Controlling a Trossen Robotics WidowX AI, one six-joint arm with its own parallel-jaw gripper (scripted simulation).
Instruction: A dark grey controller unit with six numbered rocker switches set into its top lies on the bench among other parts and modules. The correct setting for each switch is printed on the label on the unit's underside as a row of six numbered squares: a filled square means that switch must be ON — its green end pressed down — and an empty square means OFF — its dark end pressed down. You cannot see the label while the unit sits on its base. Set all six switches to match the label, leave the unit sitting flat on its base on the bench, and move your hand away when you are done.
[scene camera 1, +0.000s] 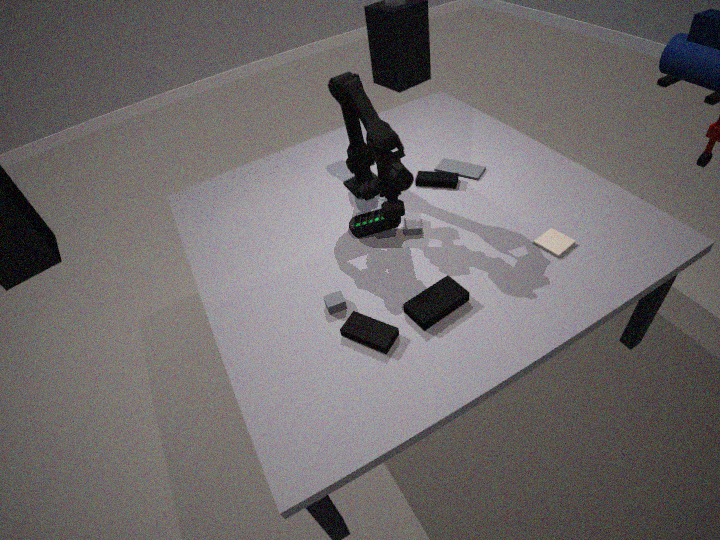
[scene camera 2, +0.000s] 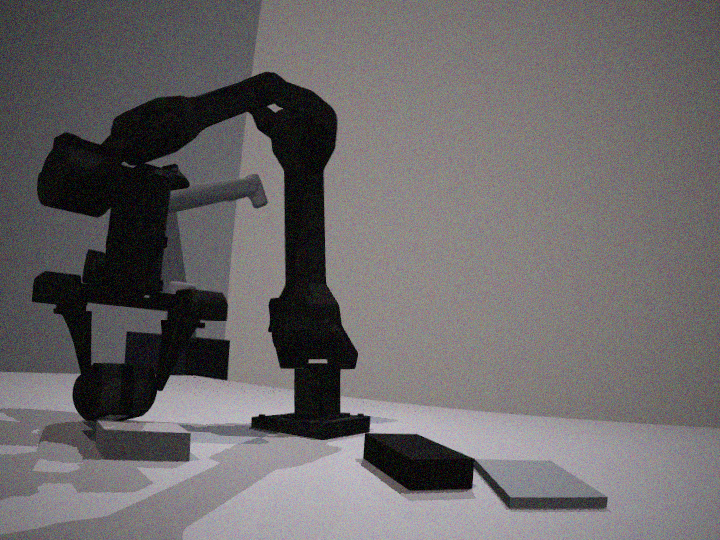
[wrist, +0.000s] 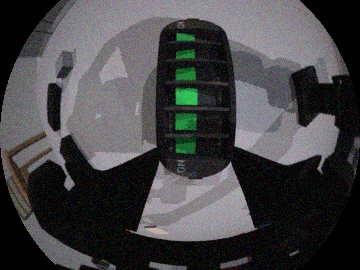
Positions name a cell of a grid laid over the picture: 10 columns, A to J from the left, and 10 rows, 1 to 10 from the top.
Scene:
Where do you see a grey plate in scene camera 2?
At H9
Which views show my gripper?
Scene camera 1, scene camera 2 and the wrist view: all of them.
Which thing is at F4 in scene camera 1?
My gripper.

